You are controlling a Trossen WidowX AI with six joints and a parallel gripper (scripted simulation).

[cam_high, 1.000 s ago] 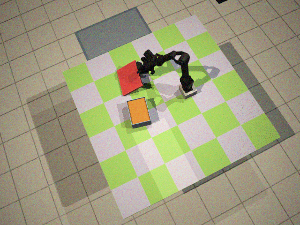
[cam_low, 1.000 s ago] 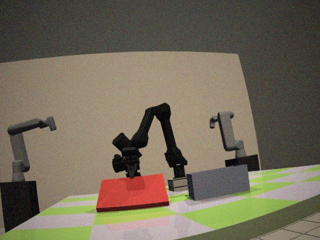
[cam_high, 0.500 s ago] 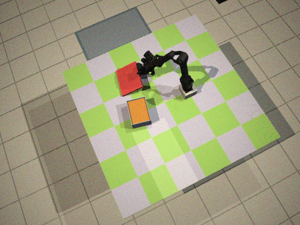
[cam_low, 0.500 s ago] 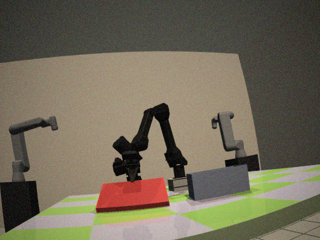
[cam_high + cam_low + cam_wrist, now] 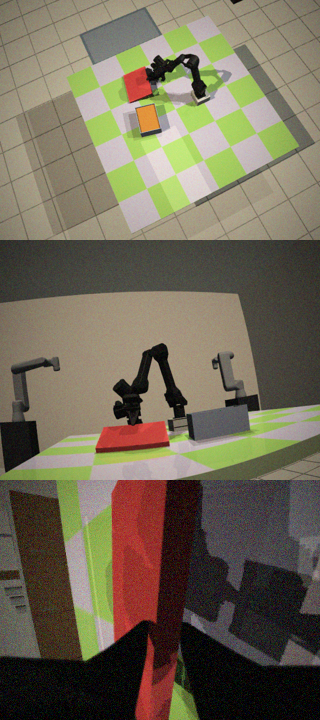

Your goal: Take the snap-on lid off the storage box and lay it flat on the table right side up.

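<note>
My gripper tip is now 80 mm short of the red lid, 20 mm to the left of it and 20 mm above it. Also, from my gripper tip: grey storage box: 280 mm to the left, 140 mm ahead, 20 mm below.
</note>
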